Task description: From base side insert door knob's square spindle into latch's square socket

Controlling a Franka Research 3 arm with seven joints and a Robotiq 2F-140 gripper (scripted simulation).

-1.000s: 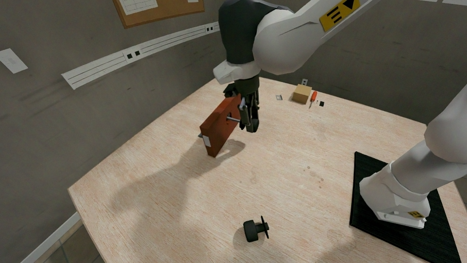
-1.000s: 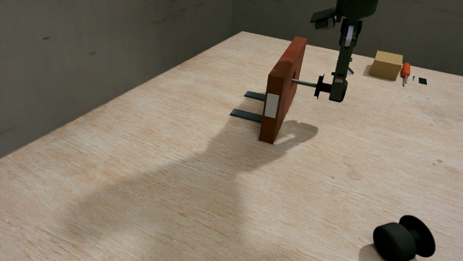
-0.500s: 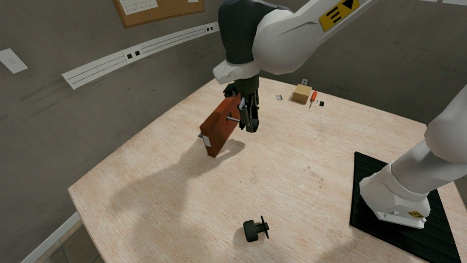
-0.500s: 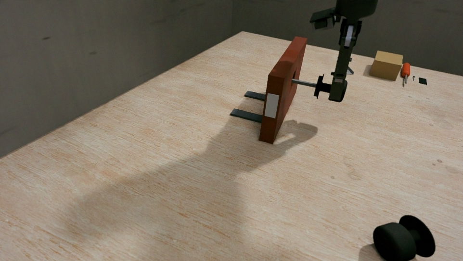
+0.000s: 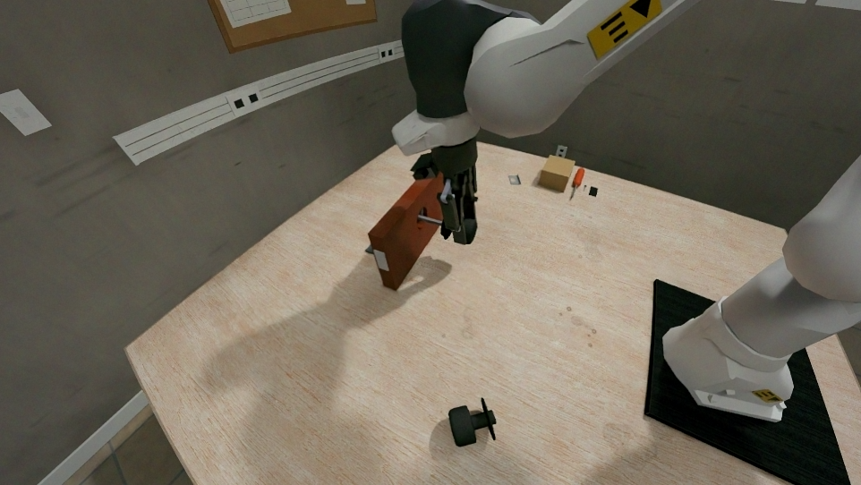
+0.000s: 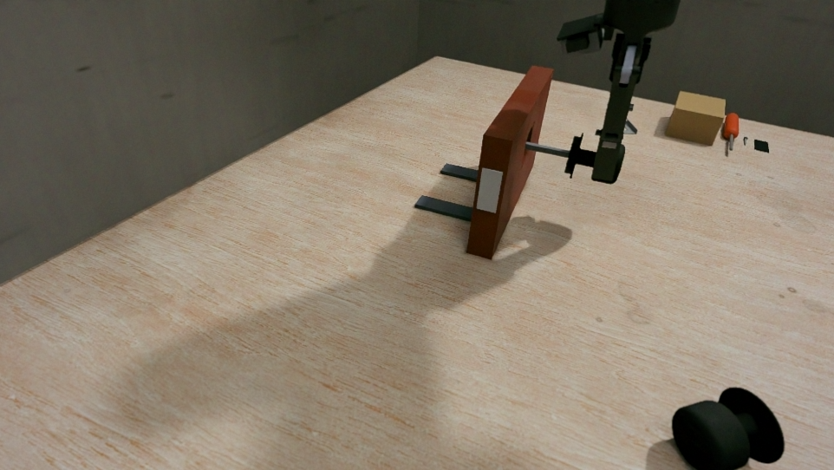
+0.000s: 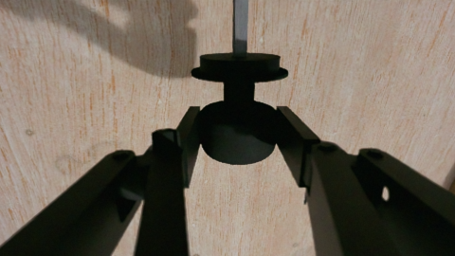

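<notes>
My gripper is now 120 mm short of the red-brown wooden door slab and 30 mm above it. The rest, counted from my hand: black door knob (40 mm ahead, 30 mm below); then grey latch plate (120 mm ahead, 150 mm to the left, 30 mm below); then tan box (140 mm behind, 490 mm to the right, 100 mm below).
</notes>
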